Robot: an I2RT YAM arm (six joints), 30 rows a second.
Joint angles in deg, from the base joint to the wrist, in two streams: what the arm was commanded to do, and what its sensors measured. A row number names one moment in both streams.
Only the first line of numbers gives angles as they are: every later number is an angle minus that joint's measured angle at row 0.
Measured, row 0:
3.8 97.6 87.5 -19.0 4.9 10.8
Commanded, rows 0 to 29:
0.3 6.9 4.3 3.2 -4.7 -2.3
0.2 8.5 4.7 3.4 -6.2 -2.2
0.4 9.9 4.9 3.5 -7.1 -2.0
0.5 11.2 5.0 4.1 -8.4 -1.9
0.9 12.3 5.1 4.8 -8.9 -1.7
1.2 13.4 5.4 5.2 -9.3 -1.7
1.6 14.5 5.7 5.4 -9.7 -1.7
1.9 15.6 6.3 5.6 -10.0 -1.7
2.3 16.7 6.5 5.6 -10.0 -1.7
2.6 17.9 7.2 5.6 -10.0 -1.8
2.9 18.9 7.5 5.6 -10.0 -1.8
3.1 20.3 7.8 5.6 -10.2 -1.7
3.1 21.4 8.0 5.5 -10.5 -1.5
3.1 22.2 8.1 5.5 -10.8 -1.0
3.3 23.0 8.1 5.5 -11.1 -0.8
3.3 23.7 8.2 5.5 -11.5 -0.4
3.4 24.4 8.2 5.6 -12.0 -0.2
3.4 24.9 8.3 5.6 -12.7 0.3
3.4 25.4 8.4 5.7 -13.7 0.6
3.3 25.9 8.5 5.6 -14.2 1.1
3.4 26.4 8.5 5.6 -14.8 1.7
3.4 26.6 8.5 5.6 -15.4 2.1
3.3 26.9 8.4 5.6 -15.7 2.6
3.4 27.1 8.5 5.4 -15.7 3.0
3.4 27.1 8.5 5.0 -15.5 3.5
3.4 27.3 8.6 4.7 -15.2 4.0
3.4 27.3 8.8 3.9 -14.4 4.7
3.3 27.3 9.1 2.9 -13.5 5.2
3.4 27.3 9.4 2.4 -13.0 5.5
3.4 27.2 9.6 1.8 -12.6 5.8
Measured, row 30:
3.5 27.1 6.5 3.3 -14.0 3.8
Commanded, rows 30 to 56:
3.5 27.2 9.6 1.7 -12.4 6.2
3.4 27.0 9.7 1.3 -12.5 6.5
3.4 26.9 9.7 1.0 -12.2 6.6
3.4 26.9 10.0 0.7 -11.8 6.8
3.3 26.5 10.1 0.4 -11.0 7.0
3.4 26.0 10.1 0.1 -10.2 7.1
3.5 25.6 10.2 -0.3 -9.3 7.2
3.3 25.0 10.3 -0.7 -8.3 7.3
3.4 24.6 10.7 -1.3 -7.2 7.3
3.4 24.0 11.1 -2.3 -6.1 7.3
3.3 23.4 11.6 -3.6 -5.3 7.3
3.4 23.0 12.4 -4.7 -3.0 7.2
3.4 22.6 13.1 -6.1 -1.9 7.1
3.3 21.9 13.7 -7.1 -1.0 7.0
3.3 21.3 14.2 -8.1 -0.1 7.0
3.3 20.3 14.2 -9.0 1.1 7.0
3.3 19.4 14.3 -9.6 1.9 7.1
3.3 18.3 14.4 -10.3 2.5 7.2
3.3 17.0 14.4 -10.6 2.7 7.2
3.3 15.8 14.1 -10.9 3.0 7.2
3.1 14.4 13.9 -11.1 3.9 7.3
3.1 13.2 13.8 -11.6 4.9 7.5
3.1 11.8 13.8 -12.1 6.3 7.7
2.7 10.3 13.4 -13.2 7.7 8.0
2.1 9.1 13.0 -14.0 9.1 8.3
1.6 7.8 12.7 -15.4 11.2 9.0
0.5 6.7 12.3 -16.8 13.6 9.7
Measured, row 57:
3.0 13.2 11.2 -12.0 4.6 7.4
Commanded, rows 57 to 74:
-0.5 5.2 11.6 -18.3 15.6 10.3
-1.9 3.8 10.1 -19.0 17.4 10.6
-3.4 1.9 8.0 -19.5 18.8 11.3
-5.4 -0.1 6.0 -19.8 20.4 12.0
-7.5 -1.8 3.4 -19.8 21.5 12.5
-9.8 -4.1 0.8 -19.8 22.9 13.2
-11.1 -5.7 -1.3 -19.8 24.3 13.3
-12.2 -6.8 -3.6 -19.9 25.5 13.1
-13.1 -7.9 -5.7 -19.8 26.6 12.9
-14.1 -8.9 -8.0 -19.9 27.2 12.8
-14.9 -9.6 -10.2 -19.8 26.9 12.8
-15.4 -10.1 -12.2 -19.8 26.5 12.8
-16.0 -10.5 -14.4 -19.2 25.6 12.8
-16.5 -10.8 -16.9 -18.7 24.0 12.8
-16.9 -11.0 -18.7 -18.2 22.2 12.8
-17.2 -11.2 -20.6 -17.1 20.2 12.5
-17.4 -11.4 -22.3 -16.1 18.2 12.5
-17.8 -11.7 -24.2 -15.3 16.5 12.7
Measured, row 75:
-16.9 -9.8 -18.9 -18.0 21.8 12.1
